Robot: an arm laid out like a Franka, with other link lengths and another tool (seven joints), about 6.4 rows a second.
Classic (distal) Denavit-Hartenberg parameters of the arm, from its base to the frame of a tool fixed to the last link. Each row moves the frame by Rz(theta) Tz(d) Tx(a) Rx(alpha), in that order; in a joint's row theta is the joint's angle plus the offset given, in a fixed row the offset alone. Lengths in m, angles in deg.
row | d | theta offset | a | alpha
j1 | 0.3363 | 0 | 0 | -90
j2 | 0 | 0 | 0 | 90
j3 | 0.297 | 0 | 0.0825 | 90
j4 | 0 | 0 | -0.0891 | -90
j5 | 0.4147 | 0 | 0 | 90
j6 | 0 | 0 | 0.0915 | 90
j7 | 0.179 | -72.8 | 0.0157 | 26
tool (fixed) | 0.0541 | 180 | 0 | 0
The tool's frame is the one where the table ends.
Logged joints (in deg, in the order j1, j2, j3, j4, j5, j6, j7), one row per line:
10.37 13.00 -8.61 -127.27 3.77 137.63 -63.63
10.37 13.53 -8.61 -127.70 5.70 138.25 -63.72
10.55 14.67 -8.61 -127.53 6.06 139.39 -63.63
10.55 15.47 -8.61 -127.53 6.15 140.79 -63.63
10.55 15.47 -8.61 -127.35 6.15 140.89 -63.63
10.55 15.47 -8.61 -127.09 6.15 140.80 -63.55
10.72 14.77 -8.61 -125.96 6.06 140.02 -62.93
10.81 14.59 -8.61 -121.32 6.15 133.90 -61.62
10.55 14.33 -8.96 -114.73 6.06 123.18 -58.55
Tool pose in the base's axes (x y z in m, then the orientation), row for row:
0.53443 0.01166 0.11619 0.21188 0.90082 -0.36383 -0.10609
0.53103 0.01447 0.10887 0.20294 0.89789 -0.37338 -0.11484
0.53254 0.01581 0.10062 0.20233 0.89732 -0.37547 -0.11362
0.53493 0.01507 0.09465 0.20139 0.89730 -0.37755 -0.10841
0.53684 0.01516 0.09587 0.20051 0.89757 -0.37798 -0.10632
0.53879 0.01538 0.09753 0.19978 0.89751 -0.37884 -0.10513
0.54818 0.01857 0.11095 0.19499 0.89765 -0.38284 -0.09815
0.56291 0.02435 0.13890 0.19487 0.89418 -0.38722 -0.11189
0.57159 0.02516 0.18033 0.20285 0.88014 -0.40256 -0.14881
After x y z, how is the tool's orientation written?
As a quaternion, w x y z.
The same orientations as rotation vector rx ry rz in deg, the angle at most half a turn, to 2 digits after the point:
143.36 -57.90 -16.88
143.58 -59.71 -18.36
143.54 -60.06 -18.17
143.61 -60.42 -17.35
143.72 -60.52 -17.02
143.76 -60.68 -16.84
144.16 -61.48 -15.76
143.61 -62.19 -17.97
140.75 -64.38 -23.80

